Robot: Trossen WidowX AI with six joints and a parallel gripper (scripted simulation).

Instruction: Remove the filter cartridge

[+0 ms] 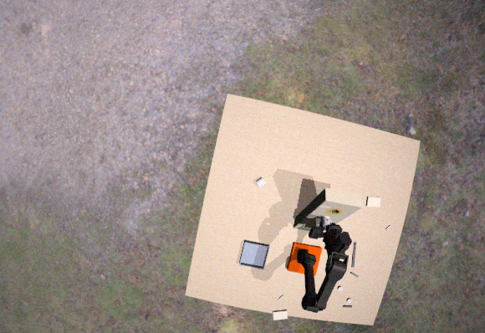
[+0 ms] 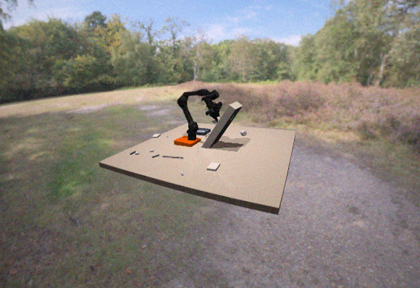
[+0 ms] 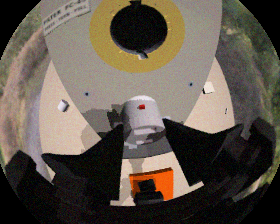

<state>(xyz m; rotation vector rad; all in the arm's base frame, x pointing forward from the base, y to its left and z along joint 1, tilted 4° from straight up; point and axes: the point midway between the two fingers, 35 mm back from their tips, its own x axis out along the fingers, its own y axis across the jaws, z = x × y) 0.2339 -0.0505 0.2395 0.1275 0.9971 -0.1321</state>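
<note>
Now: gripper tip 28 cm past the grey-blue square tray, 34 cm to the right of it and 21 cm above it. The rest, counted from my gripper tip: round filter cartridge: right at my gripper tip.
</note>
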